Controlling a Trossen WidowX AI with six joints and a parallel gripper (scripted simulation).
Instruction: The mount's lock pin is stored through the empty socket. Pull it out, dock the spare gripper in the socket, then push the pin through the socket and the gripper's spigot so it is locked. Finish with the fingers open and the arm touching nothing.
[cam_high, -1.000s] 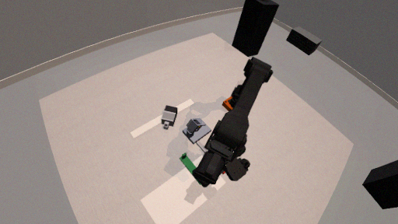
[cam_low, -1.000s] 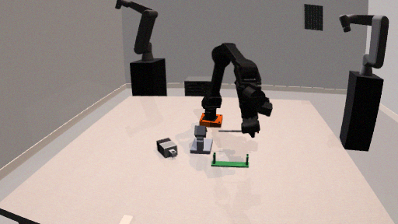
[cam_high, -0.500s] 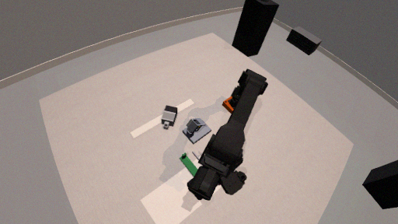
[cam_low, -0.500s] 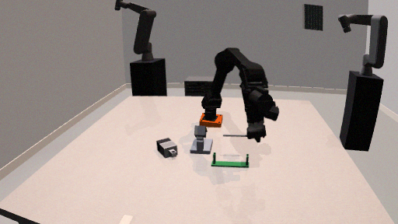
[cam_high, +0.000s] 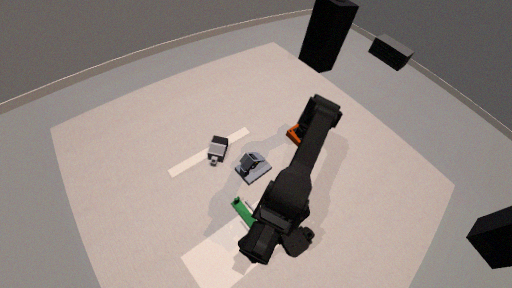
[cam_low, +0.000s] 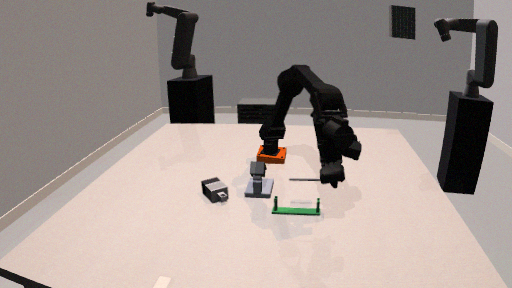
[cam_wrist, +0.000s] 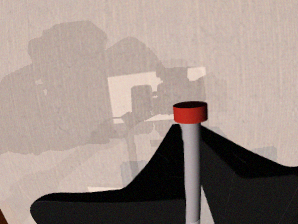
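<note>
Now: gripper tip 10 cm to the left of the green pin rest, 6 cm above it and 2 cm short of it. Also, from my gripper tip: spare gripper: 36 cm to the right, 6 cm below, 1 cm ahead; grey mount: 25 cm to the right, 7 cm behind, 3 cm below.
</note>
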